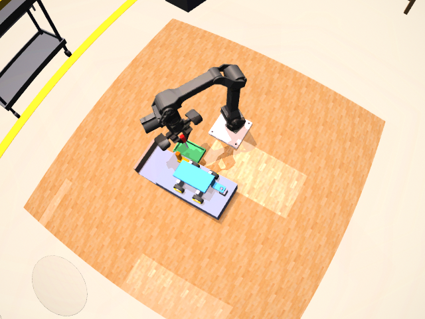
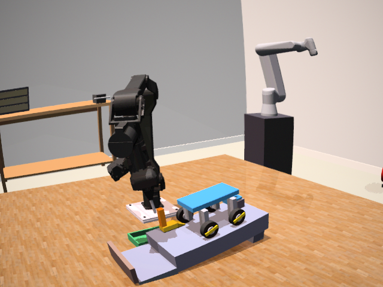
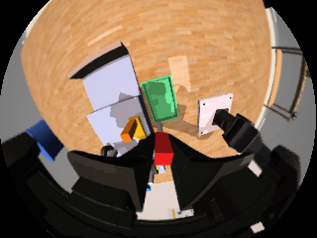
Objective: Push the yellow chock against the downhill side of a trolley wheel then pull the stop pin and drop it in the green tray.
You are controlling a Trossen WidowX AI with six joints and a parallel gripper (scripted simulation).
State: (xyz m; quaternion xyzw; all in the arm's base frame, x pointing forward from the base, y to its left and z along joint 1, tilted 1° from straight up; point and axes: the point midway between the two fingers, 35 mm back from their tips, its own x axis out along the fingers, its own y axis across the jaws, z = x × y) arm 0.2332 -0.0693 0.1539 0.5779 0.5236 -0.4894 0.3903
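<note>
Right now my gripper tip is right at the red-headed stop pin. Round my gripper tip: blue-topped trolley (80 mm ahead, 130 mm to the left, 30 mm below); yellow chock (50 mm ahead, 40 mm to the left, 50 mm below); green tray (20 mm behind, 140 mm below).
</note>
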